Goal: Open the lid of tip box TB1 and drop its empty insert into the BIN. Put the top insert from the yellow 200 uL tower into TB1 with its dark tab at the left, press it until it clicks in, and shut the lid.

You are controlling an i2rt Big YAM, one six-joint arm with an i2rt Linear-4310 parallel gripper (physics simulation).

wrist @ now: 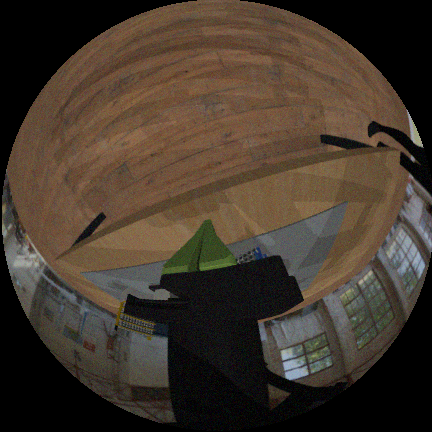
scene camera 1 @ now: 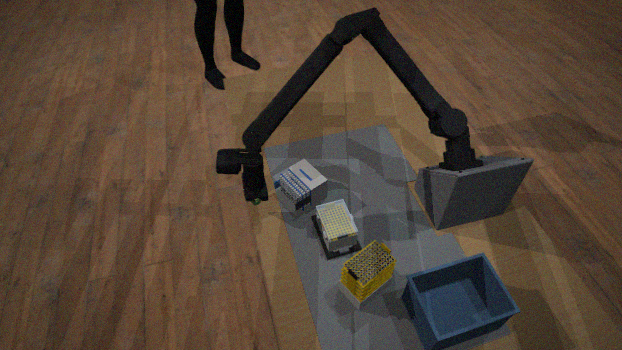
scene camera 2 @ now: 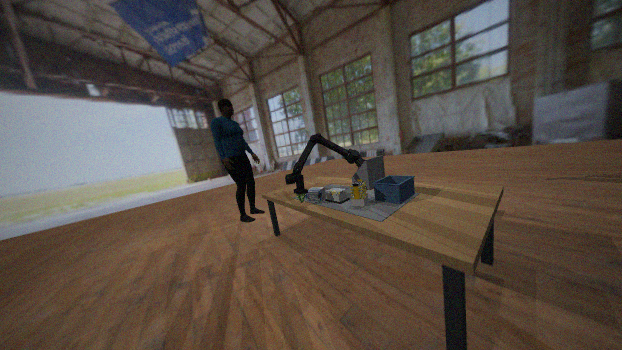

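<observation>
Tip box TB1 is a pale box on a dark base, mid-mat. A yellow-dotted grid shows at its top, under what looks like a shut clear lid. The yellow tower stands beside it, a dark tab at the left end of its top insert in scene camera 1. The blue BIN is open-topped; no insert shows inside. My gripper is shut and empty, green fingertips together, near the table's edge, away from TB1. TB1 is hidden in the wrist view.
A white and blue tip rack stands between my gripper and TB1. The grey mat lies under these things. A grey angled block is at my arm's base. A person stands beyond the table.
</observation>
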